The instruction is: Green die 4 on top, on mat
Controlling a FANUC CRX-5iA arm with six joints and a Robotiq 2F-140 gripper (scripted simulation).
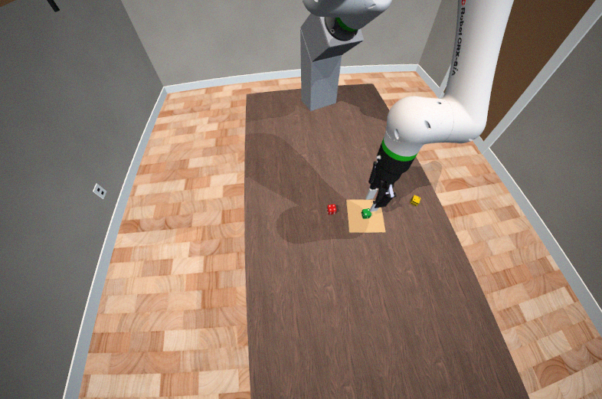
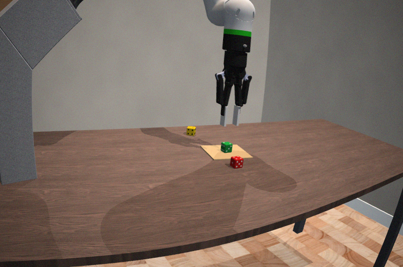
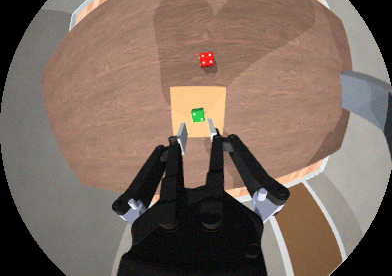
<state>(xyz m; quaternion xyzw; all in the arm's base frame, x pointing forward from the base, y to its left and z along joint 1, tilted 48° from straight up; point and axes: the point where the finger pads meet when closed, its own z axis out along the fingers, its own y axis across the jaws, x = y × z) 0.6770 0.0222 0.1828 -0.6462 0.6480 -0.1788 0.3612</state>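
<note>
The green die lies 11 cm below my hand. Round my hand: tan mat (13 cm below); yellow die (5 cm behind, 22 cm to the left, 11 cm below); red die (2 cm behind, 13 cm to the right, 11 cm below).
</note>
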